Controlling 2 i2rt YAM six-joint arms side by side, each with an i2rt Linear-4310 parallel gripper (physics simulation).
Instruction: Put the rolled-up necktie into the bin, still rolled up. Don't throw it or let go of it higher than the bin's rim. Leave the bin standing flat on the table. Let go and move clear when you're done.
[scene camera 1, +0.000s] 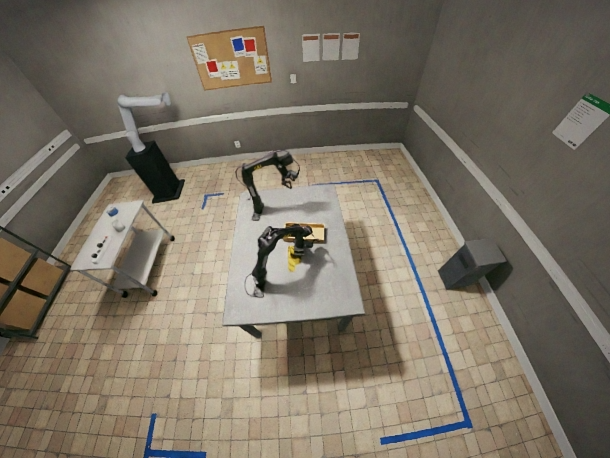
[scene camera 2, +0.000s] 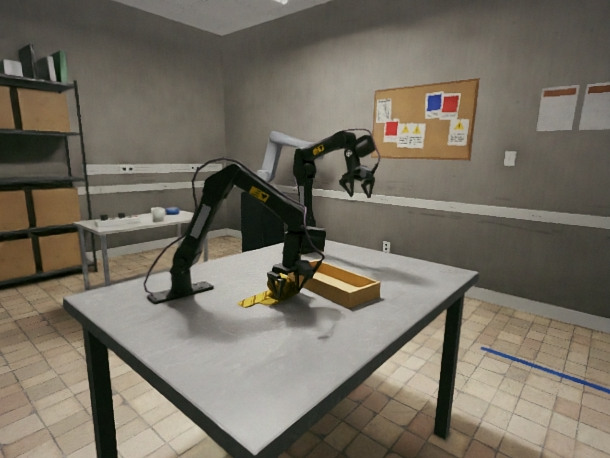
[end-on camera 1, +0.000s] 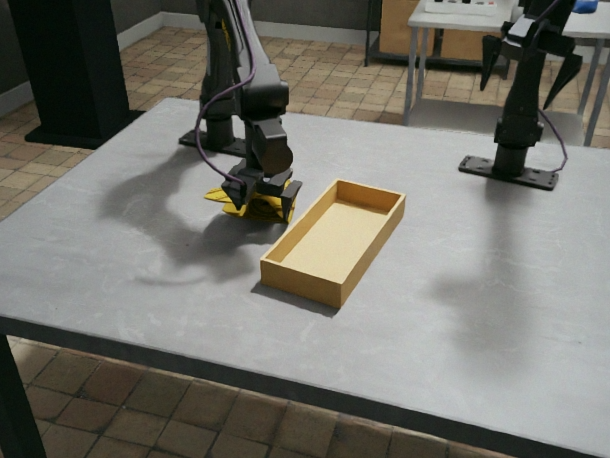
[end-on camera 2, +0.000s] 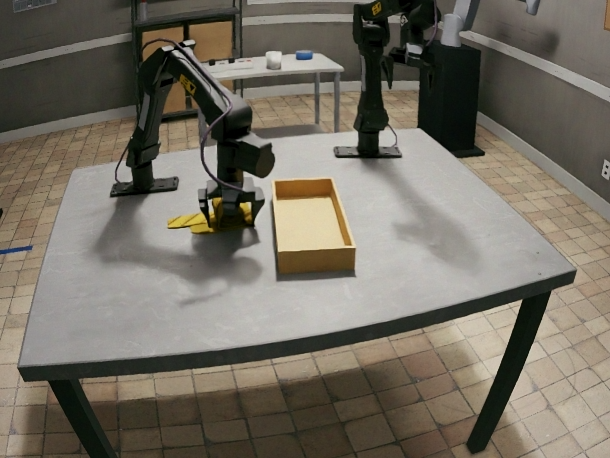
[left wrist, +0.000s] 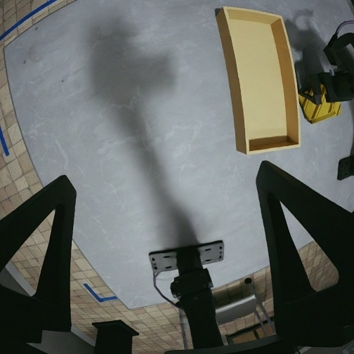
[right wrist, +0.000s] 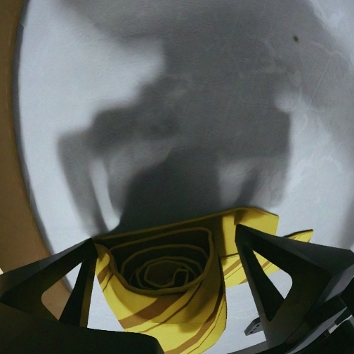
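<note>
A yellow striped necktie lies rolled up on the table, its flat tail sticking out to one side. A shallow orange-yellow bin stands flat beside it. My right gripper is open and low, pointing down with a finger on either side of the roll; parts of the roll are hidden behind its fingers. My left gripper is open and raised, away from the bin and necktie.
The bin's near long wall stands close to my right gripper's bin-side finger. Both arms are mounted on the grey table. A white cart and a black pedestal stand on the floor beyond it.
</note>
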